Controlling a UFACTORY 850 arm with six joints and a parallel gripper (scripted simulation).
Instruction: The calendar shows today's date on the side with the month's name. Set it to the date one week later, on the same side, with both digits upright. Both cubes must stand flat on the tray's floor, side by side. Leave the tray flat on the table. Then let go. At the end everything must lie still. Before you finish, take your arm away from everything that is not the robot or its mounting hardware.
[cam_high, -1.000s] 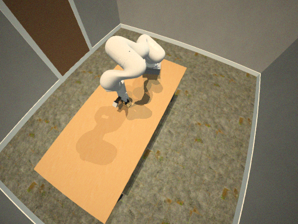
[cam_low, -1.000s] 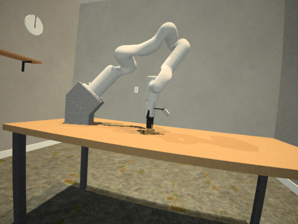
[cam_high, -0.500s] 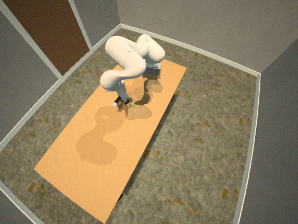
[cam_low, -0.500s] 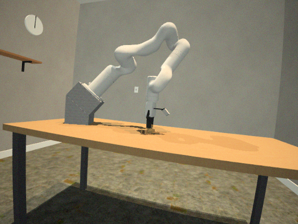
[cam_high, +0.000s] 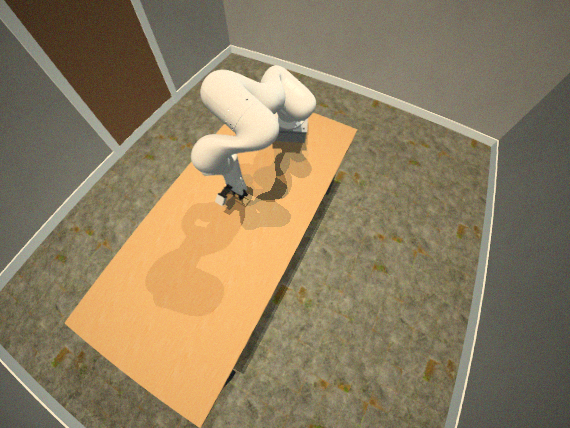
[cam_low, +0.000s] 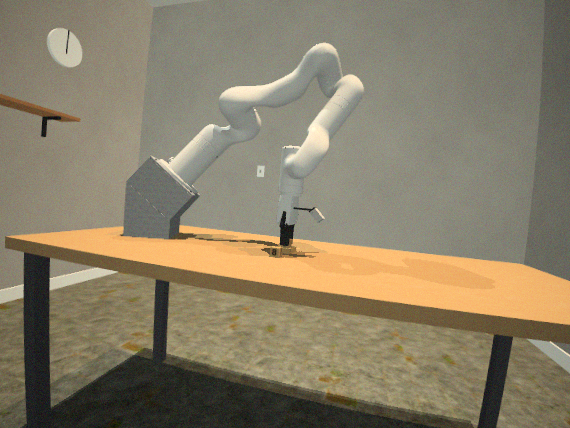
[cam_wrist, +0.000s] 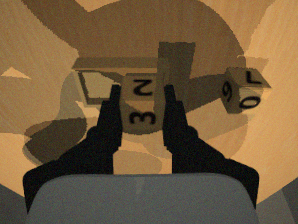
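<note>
Right now the wooden calendar tray is 4 cm below my hand and 2 cm to the left of it.
</note>
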